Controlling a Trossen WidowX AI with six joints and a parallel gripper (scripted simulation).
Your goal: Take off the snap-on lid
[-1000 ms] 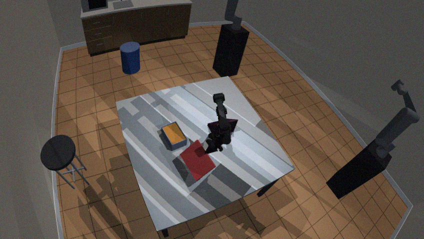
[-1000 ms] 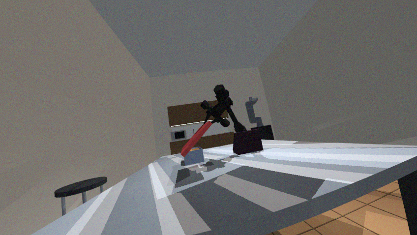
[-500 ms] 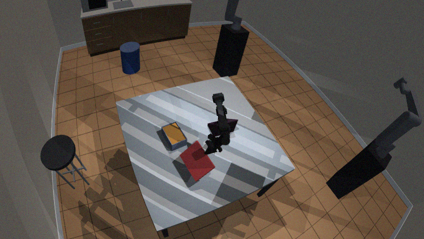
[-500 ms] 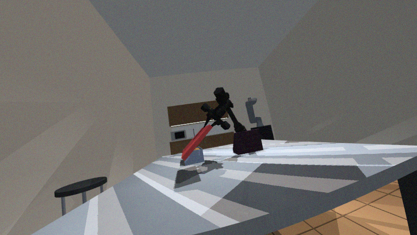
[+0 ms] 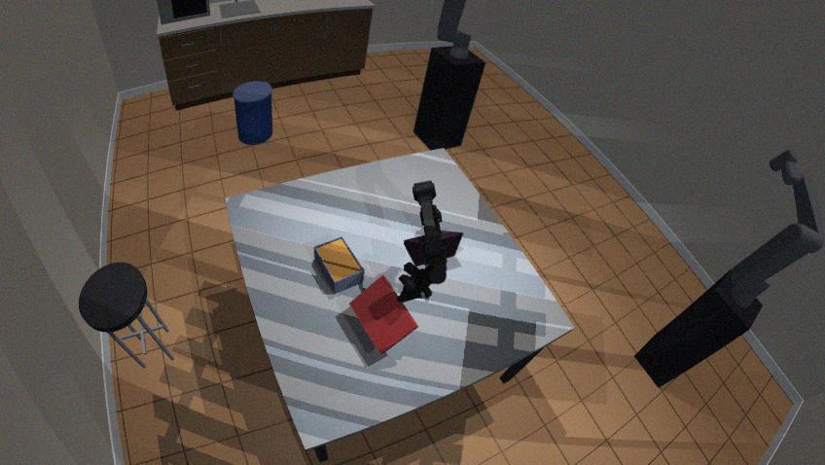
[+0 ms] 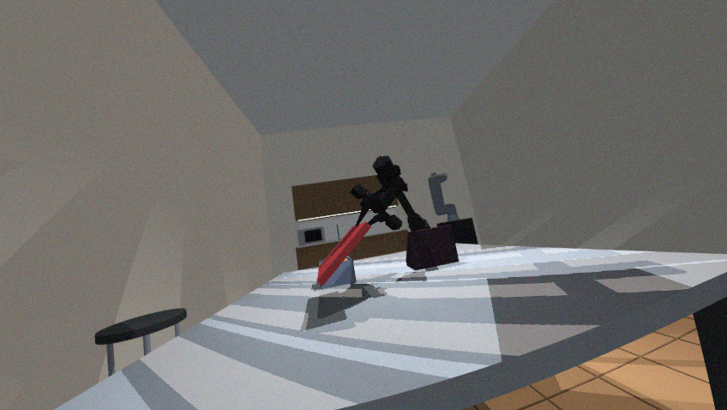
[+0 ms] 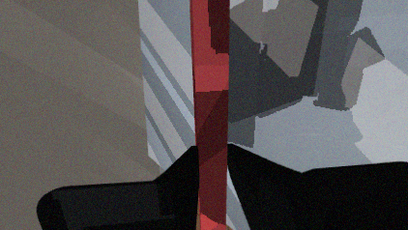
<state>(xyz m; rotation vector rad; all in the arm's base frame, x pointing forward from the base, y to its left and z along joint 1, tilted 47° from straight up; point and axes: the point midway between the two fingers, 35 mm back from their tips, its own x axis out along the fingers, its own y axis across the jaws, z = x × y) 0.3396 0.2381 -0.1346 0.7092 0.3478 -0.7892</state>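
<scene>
The red lid is 70 mm ahead of my gripper tip and 50 mm below it. Round my gripper tip: storage box (340 mm to the right, 160 mm below, 80 mm ahead).
</scene>
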